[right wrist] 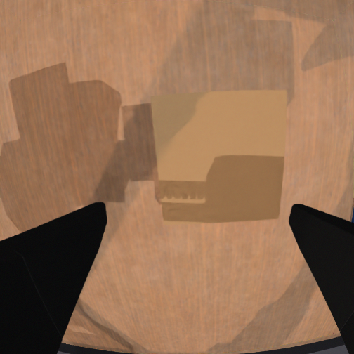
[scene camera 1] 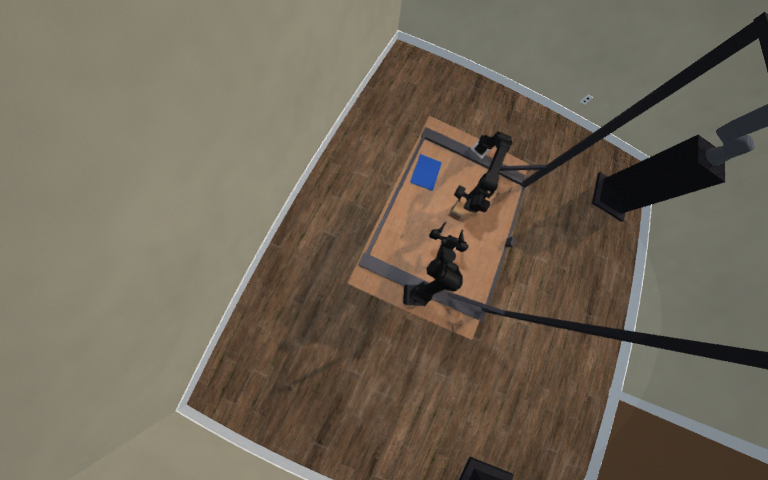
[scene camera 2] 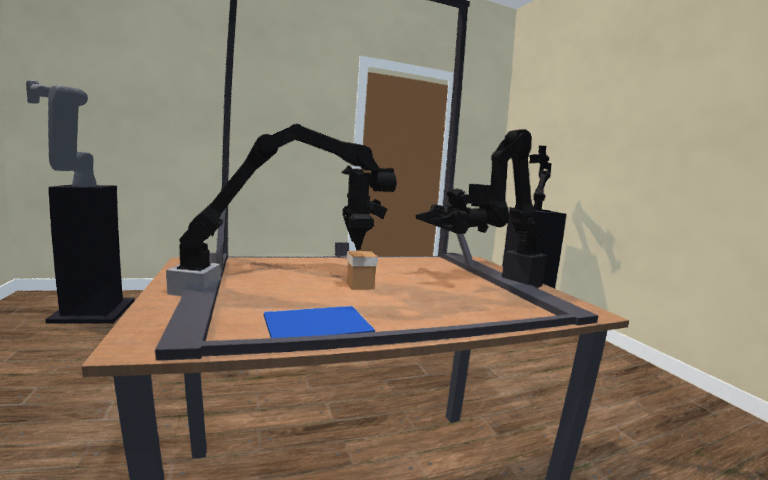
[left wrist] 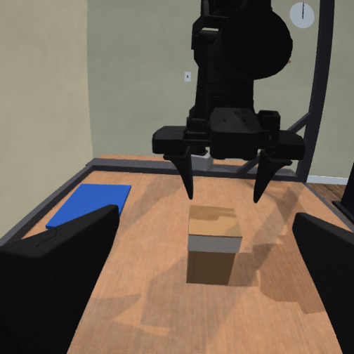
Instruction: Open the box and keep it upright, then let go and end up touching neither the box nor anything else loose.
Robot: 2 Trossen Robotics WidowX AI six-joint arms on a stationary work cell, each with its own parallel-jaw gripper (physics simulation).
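Where they show: left gripper, fingertip midpoint: (scene camera 1: 454, 225) (scene camera 2: 422, 219); right gripper, fingertip midpoint: (scene camera 2: 355, 245); left arm's base, origin of the base link: (scene camera 1: 416, 295) (scene camera 2: 526, 253); right arm's base, origin of the base link: (scene camera 1: 480, 149) (scene camera 2: 194, 266).
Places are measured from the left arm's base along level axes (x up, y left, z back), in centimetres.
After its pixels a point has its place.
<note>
A small brown box (scene camera 1: 459, 211) (scene camera 2: 360, 276) (left wrist: 210, 267) (right wrist: 235, 125) stands upright on the table (scene camera 1: 390, 232) {x -10.8, y 14.4, z -33.8 cm} (scene camera 2: 464, 305) {x -10.8, y 2.8, z -34.2 cm} (left wrist: 150, 240), with a pale band just below its flat brown top. The top covers the box, and no opening shows. My right gripper (scene camera 2: 359, 246) {x 1.0, y -25.6, z -50.3 cm} (left wrist: 222, 199) (right wrist: 200, 213) is open and points down close above the box, its fingers empty. In scene camera 2, I cannot tell whether its tips touch the top. My left gripper (scene camera 1: 451, 226) {x 9.8, y -15.2, z -34.9 cm} (scene camera 2: 419, 216) {x 9.8, y -15.2, z -34.9 cm} (left wrist: 208, 218) is open and empty, level above the table and apart from the box.
A flat blue mat (scene camera 1: 425, 172) {x -10.0, y -4.8, z -73.5 cm} (scene camera 2: 317, 322) {x -10.0, y -4.7, z -74.4 cm} (left wrist: 90, 202) lies near the table edge, apart from the box. A dark frame (scene camera 1: 393, 273) (scene camera 2: 385, 335) runs around the table top, with tall posts (scene camera 2: 457, 113) {x 47.9, y -39.8, z 5.5 cm} rising behind the arms.
</note>
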